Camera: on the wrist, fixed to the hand. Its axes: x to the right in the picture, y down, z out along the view.
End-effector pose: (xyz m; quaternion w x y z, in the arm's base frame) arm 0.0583 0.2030 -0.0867 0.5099 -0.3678 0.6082 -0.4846
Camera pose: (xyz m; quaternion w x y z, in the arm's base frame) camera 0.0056 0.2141 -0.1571 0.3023 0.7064 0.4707 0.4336
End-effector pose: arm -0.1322 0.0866 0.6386 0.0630 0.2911 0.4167 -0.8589
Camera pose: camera -0.1002 0.0851 0.5560 0.7379 0.5997 -0.2622 0.1645
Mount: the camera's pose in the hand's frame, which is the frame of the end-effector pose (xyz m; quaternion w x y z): 0.0191 0.0683 -0.0531 0.0295 0.0204 -0.2390 -0.9703
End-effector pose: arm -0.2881 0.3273 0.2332 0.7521 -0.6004 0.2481 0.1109
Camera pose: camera -0.3163 0.2913 0.1573 0.2013 -0.2166 -0.7528 -0.5881
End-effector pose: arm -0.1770 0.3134 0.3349 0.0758 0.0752 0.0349 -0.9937
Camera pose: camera -0.1774 0.2476 0.2756 0.9552 0.2676 -0.0356 0.1216
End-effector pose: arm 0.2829 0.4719 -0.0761 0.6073 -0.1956 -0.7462 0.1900
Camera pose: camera 0.3356 0.5425 -0.0857 0.0279 0.7761 -0.3531 -0.5217
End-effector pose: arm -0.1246 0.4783 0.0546 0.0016 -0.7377 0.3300 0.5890
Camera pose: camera -0.1102 0.3948 0.0806 0.6655 -0.2012 -0.6945 0.1854
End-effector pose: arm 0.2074 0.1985 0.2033 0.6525 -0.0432 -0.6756 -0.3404
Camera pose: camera 0.2842 0.2159 0.2438 0.4717 -0.5863 0.2248 0.6191
